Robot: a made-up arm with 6 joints.
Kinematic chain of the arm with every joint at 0, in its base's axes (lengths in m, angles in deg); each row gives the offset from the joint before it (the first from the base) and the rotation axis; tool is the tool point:
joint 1: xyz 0 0 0.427 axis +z
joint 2: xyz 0 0 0 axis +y
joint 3: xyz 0 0 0.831 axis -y
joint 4: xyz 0 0 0 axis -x
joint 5: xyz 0.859 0 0 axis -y
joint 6: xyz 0 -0.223 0 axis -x
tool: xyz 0 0 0
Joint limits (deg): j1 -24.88..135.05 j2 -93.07..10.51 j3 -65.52..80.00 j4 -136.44..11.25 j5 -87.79..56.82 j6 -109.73..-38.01
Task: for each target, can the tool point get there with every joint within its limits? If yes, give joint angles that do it. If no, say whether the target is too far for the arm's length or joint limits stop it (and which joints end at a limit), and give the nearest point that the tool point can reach.
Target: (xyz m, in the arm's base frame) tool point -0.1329 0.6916 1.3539
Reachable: yes | joints 111.50 -12.38 7.08 -54.39 -15.03 -94.68
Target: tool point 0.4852 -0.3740 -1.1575
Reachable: no: joint limits stop it (at a limit: joint 1, joint 2) | nearest point 0.2636 -0.1763 0.3728 | short by 1.559 m
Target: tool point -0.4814 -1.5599 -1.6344
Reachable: no: too far | nearest point -0.5019 -1.6262 0.4430 | short by 2.079 m
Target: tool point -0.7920 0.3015 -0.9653
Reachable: no: joint limits stop it (at a limit: joint 1, joint 2) | nearest point -0.3691 0.1814 0.3993 | short by 1.434 m
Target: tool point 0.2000 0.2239 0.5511
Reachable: yes | joints 43.51 -21.62 -54.12 -96.34 6.16 -88.93
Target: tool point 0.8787 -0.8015 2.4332
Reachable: no: too far | nearest point 0.6412 -0.5849 1.8910 | short by 0.630 m
